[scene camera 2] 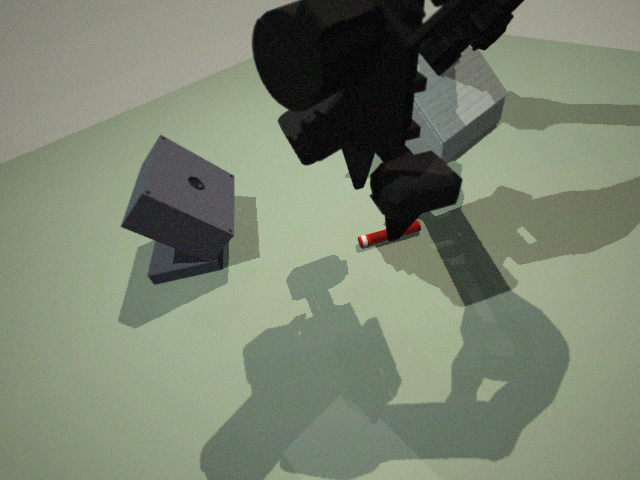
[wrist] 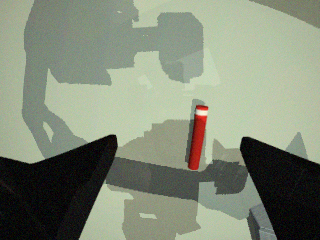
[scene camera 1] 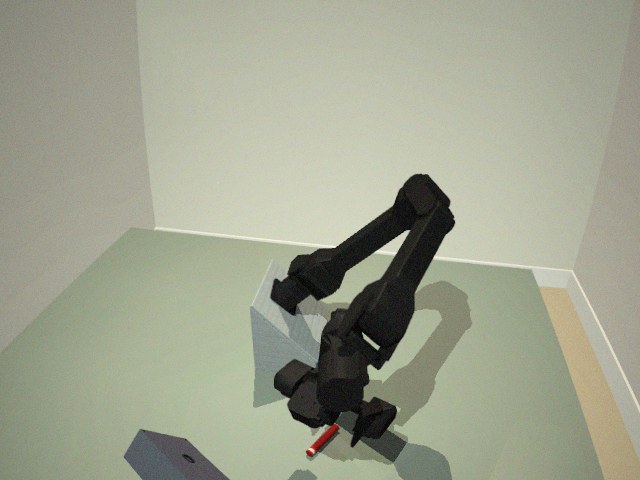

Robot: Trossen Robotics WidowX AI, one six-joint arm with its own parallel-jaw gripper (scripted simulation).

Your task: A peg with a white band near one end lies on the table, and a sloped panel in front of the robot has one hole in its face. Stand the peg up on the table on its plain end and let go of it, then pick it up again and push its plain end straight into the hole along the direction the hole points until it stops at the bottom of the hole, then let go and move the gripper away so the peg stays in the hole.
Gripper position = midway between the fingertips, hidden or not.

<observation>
My gripper [scene camera 2: 374,211] is open, with nothing in its grasp. Further things: a dark sloped panel [scene camera 2: 197,222].
My gripper also shows in the wrist view [wrist: 179,142] and in scene camera 1 [scene camera 1: 328,433].
</observation>
